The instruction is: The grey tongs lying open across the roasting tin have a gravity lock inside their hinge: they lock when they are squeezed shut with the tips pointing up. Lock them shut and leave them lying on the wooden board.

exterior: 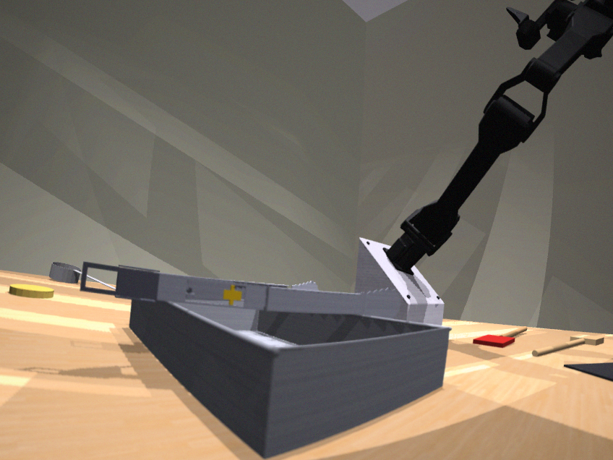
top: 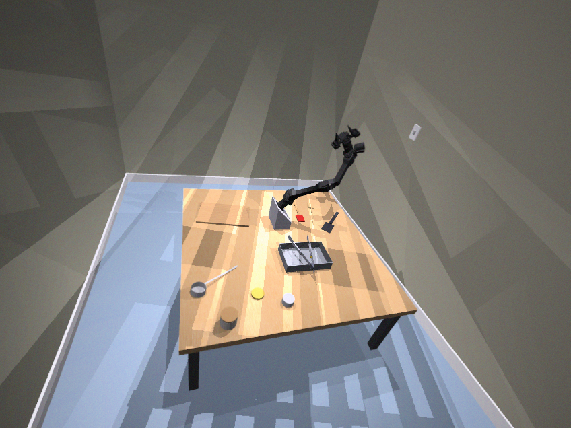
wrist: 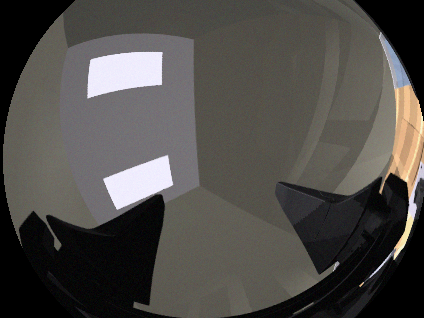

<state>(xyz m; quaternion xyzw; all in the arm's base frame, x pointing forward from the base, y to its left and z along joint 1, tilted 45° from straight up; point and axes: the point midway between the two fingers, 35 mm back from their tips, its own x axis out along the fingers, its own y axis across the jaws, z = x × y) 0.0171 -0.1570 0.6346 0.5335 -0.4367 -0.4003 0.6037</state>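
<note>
The roasting tin is 420 mm ahead of my gripper tip, 180 mm to the right of it and 710 mm below it. The rest, counted from my gripper tip: red spatula (80 mm behind, 110 mm to the right, 730 mm below); then black spatula (20 mm ahead, 140 mm to the left, 730 mm below); then wooden board (10 mm behind, 690 mm to the right, 730 mm below).
</note>
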